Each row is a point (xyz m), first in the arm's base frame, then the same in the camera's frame.
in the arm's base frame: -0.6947 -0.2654 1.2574
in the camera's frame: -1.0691 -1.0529 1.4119
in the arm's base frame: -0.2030 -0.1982 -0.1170
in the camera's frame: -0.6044 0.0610 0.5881
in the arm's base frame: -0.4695 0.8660 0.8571
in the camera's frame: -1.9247 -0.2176 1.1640
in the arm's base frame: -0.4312 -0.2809 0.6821
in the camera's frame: -0.8174 -0.5609 1.1032
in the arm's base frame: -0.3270 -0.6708 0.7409
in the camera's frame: -0.4463 -0.6709 1.2317
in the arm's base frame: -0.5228 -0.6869 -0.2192
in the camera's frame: -0.2257 -0.3234 0.3423
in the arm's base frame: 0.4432 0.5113 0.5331
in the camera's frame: -1.2378 0.4938 1.4570
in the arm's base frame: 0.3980 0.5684 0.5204
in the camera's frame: -1.3000 0.4896 1.4173
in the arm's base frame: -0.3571 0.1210 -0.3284
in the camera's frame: -0.8839 0.1845 0.3107
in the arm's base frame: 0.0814 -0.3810 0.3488
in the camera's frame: -0.4805 -0.0423 1.1406
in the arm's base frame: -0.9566 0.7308 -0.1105
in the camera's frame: -1.6806 -0.1332 0.1033
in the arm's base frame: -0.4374 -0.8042 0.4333
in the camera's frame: -0.2728 -0.6472 0.9252
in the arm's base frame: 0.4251 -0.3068 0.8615
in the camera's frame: -0.5865 -0.0217 1.7528
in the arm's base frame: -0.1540 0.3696 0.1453
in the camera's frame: -1.1806 0.1903 0.8000
